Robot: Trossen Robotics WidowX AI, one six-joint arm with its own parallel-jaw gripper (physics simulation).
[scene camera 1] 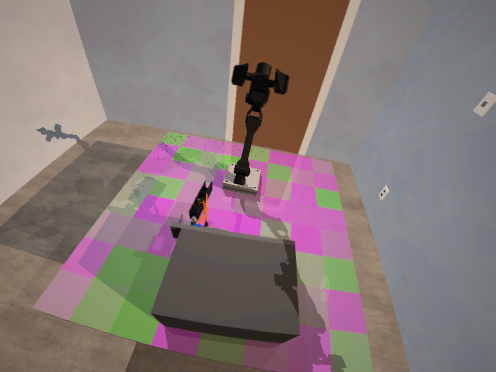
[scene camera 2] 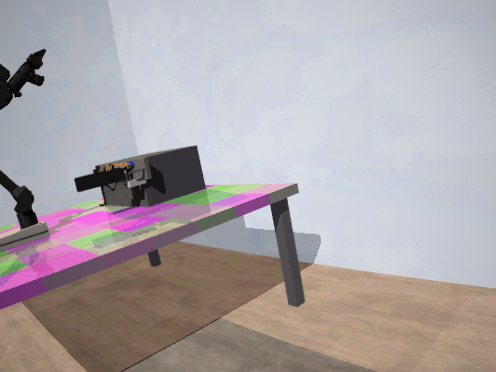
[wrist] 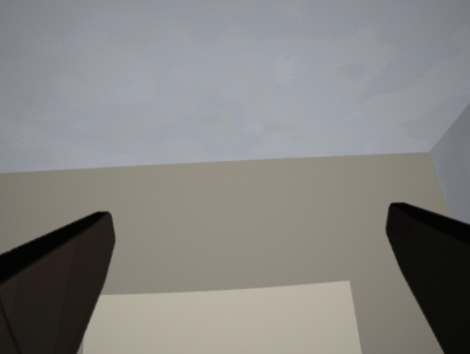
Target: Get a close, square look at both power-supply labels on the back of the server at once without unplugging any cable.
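Observation:
The server is a dark grey box lying flat on the table. Its back faces the arm's base. Orange cables and a black bracket-like arm stick out from one side of that back. The power-supply labels cannot be made out in the scene views and do not show in the wrist view. My gripper is open and empty, raised high above the base and well apart from the server. It tilts upward, and the wrist camera faces the upper wall and ceiling.
The checkered pink and green table carries the arm's pale base plate. A brown door stands behind the arm. A wall outlet is at the right. A pale rectangle shows low on the wall.

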